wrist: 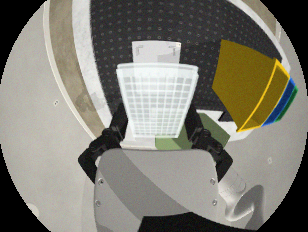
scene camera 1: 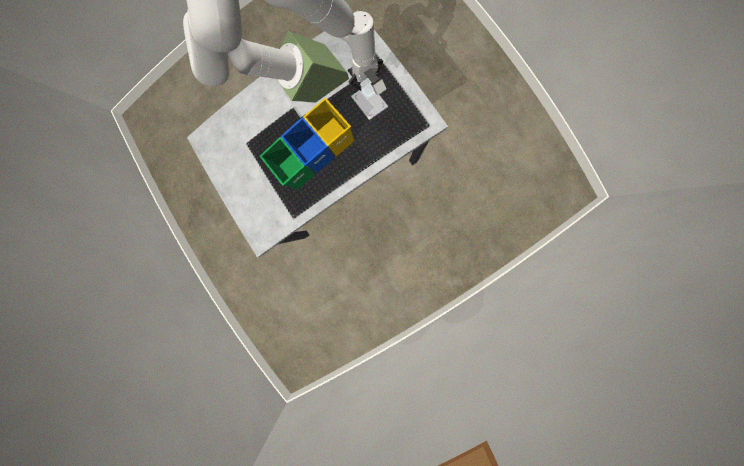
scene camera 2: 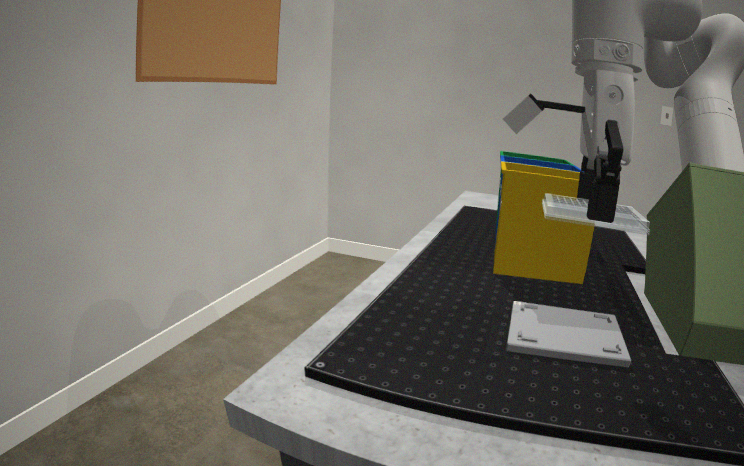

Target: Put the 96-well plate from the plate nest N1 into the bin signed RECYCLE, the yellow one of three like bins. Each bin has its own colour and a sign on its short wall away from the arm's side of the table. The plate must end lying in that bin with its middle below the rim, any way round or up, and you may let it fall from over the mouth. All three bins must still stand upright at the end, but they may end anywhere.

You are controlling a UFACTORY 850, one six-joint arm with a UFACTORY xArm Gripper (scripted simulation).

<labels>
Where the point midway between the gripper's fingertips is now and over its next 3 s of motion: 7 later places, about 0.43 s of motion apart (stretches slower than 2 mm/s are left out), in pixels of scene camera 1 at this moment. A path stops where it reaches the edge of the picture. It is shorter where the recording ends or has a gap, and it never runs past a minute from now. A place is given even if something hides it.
My gripper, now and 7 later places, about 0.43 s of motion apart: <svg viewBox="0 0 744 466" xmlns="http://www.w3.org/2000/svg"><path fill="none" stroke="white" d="M367 82L366 80L366 77L366 74L365 73L359 79L352 86L346 92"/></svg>
</labels>
